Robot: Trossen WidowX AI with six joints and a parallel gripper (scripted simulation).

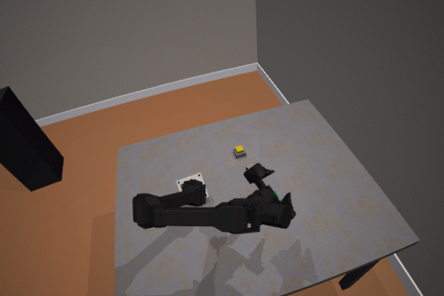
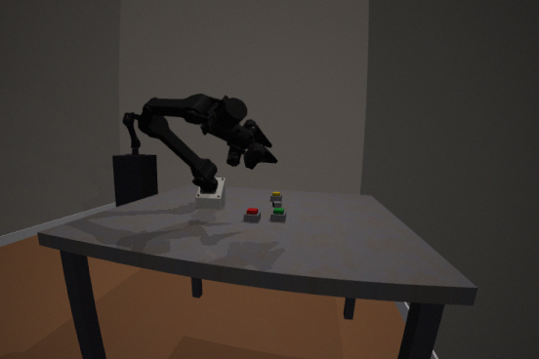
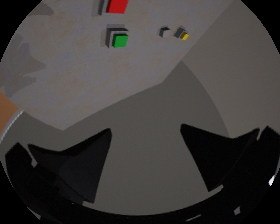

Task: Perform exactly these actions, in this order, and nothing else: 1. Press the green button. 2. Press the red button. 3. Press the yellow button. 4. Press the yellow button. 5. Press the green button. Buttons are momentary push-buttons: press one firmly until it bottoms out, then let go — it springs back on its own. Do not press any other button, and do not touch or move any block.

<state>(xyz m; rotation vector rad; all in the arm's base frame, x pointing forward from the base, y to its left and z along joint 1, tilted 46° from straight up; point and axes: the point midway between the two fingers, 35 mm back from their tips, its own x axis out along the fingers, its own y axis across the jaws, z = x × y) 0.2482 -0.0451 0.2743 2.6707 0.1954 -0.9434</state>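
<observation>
Right now the green button is 200 mm below my gripper tip, 70 mm to the left of it and 20 mm ahead of it. Also, from my gripper tip: small grey block: 260 mm to the left, 220 mm below, 10 mm ahead; red button: 200 mm below, 70 mm behind, 60 mm to the left; yellow button: 360 mm to the left, 200 mm below.
</observation>
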